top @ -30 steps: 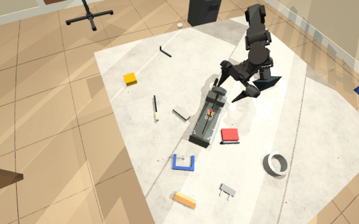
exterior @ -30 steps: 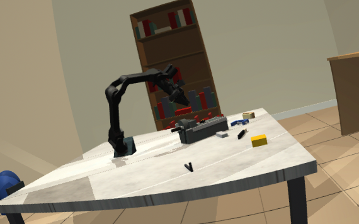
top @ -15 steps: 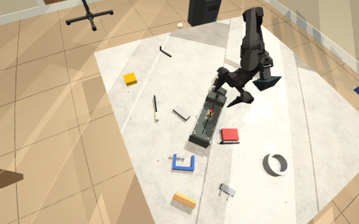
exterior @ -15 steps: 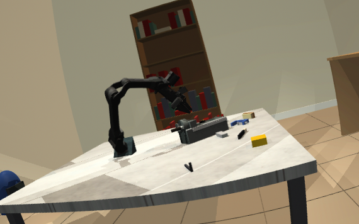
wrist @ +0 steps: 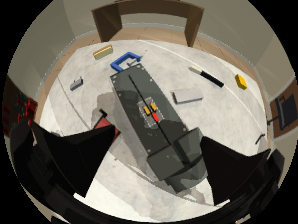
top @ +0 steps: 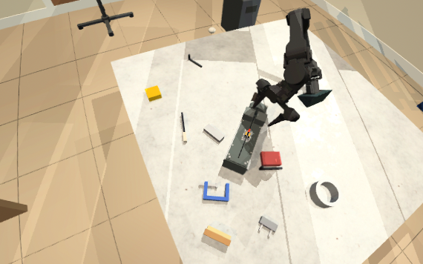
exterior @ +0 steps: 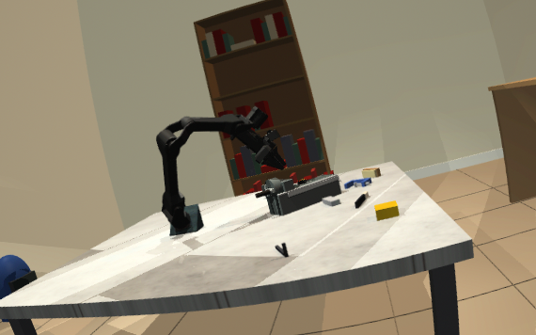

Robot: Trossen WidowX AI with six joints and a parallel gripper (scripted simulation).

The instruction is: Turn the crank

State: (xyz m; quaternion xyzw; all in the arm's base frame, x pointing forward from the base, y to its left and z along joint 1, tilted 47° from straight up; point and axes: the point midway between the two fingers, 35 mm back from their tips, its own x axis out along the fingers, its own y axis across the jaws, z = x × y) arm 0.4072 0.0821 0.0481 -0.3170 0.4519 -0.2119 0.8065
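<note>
Right now the crank handle is 11 cm to the right of my gripper tip, 8 cm behind it and 6 cm below it. The rest, counted from my gripper tip: grey block (14 cm below, 13 cm ahead, 9 cm to the right); then red pointer (7 cm below, 4 cm ahead); then red block (14 cm below, 13 cm to the left).
</note>
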